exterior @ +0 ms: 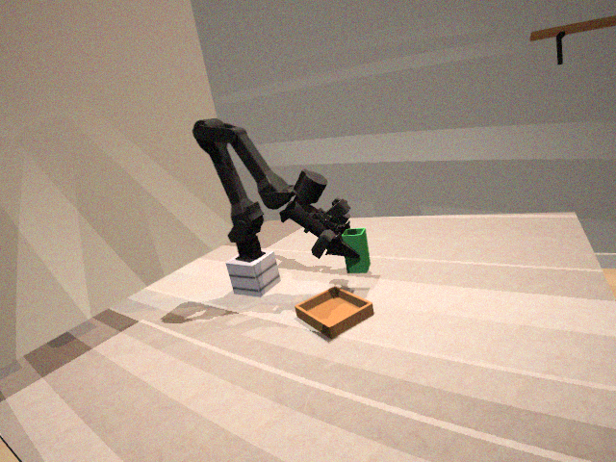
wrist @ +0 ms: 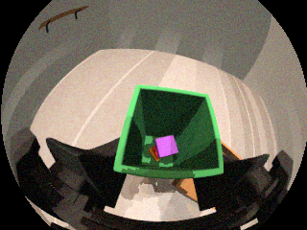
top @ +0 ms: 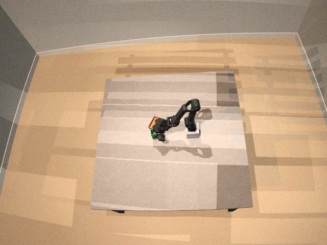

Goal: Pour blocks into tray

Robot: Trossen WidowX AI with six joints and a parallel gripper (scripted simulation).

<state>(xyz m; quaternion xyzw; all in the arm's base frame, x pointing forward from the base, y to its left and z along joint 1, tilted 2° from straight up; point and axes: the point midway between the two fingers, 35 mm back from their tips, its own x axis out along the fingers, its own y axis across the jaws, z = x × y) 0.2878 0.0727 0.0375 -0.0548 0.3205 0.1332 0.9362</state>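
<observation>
My gripper tip is 10 mm past the orange block and 30 mm above it. Also, from my gripper tip: green cup (10 mm behind, 20 mm below); red block (10 mm behind, 10 mm below); purple block (10 mm behind, 10 mm to the right).
</observation>
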